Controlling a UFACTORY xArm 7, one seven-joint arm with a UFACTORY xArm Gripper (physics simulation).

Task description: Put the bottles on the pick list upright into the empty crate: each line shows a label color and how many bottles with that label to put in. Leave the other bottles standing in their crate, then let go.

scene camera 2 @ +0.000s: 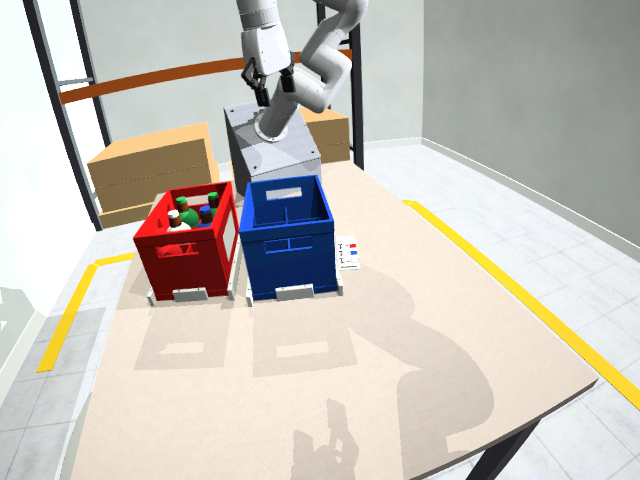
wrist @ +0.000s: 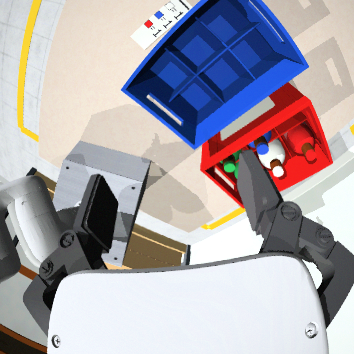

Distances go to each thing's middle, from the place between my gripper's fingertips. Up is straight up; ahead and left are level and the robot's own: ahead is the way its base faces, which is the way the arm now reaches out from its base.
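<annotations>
I can see the red bottle (wrist: 300, 138), which is slightly ahead of my hand, far to the right of it and far below it.
</annotations>
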